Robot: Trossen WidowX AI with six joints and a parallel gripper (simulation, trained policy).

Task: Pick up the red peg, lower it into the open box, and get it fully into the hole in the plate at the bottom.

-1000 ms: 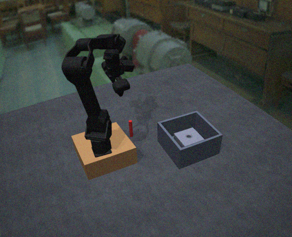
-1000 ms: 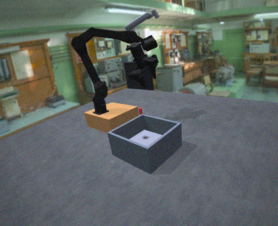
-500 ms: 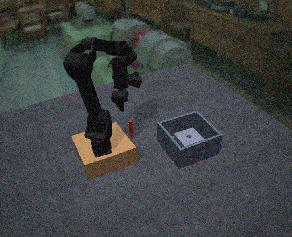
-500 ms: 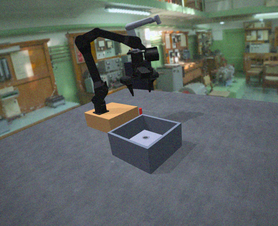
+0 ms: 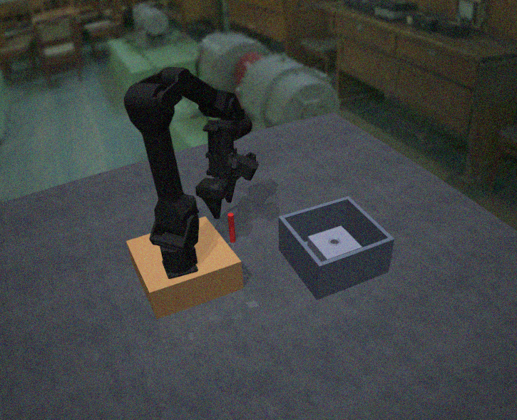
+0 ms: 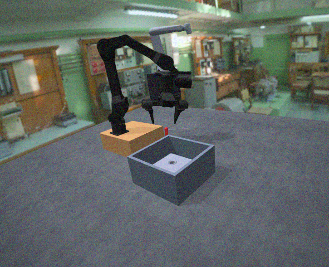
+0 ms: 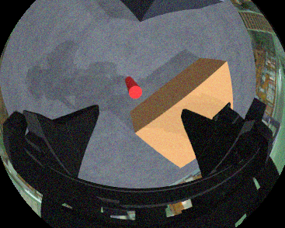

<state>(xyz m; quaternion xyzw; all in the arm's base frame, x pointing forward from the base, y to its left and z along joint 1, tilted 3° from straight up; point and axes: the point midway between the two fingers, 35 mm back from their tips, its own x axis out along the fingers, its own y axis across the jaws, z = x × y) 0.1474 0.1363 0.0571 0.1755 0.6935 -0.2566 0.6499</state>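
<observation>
My gripper tip is now 50 mm above the red peg, 20 mm short of it and 10 mm to the left of it. From my gripper tip the other things lie so: pale plate 200 mm ahead, 180 mm to the right, 50 mm below; dark grey box 200 mm ahead, 180 mm to the right, 70 mm below.
</observation>
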